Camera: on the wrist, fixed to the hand. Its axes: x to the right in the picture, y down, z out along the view.
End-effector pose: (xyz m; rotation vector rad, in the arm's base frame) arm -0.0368 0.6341 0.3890 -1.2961 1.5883 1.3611
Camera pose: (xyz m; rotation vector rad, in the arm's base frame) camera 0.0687 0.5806 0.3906 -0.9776 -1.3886 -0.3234
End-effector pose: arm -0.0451 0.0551 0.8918 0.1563 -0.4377 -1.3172
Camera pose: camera -0.1113 0.0386 0.7952 0.0789 0.2933 1.7100
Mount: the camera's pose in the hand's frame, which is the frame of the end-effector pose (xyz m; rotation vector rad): -0.0177 -0.0980 -0.0638 0.1659 0.9457 2.9584
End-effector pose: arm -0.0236 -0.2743 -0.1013 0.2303 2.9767 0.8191
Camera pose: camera -0.0243 -0.3925 -0.0966 -1.9814 0.0821 0.0066
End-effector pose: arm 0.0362 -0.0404 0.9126 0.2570 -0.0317 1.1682
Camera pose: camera 0.1117 -0.0785 0.8299 0.3258 -0.3976 -2.0018
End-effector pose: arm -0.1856 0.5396 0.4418 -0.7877 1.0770 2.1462
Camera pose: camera -0.0876 0.5295 0.3763 -0.3170 -0.8859 -0.3934
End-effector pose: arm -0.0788 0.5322 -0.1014 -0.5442 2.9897 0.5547
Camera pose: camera -0.0271 0.4297 -0.0729 -2.1320 -0.4938 0.1908
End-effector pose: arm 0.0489 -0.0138 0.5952 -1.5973 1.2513 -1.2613
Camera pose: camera 0.0103 0.0297 0.6982 1.6062 1.7664 0.3270
